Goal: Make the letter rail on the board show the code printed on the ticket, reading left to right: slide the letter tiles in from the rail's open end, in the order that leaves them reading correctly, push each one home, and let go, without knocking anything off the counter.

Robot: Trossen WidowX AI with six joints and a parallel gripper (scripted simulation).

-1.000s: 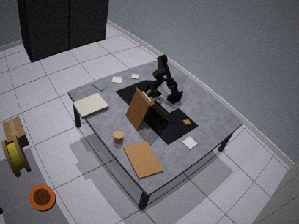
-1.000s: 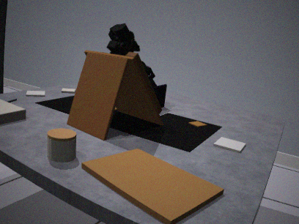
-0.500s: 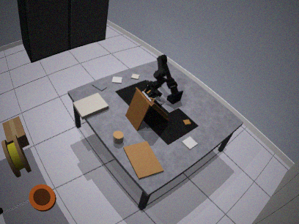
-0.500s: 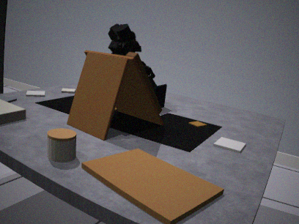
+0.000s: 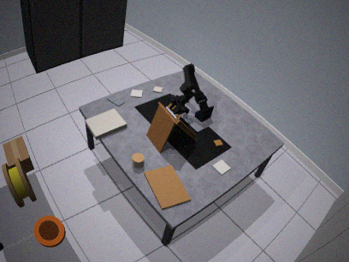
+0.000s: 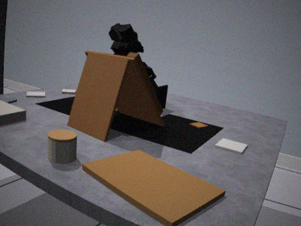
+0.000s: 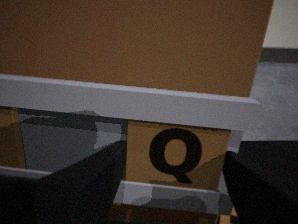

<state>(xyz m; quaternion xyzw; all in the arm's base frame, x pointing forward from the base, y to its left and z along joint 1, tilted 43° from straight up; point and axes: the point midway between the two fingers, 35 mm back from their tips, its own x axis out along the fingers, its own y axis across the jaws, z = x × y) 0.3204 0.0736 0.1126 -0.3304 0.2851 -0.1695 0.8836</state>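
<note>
The white ticket is 80 mm to the left of my gripper tip, 80 mm below it and 50 mm behind it. Round my gripper tip: lidded jar (390 mm ahead, 160 mm to the left, 140 mm below); black mat (170 mm below, 150 mm behind, 30 mm to the left); cream block (400 mm ahead, 290 mm to the right, 160 mm below).
</note>
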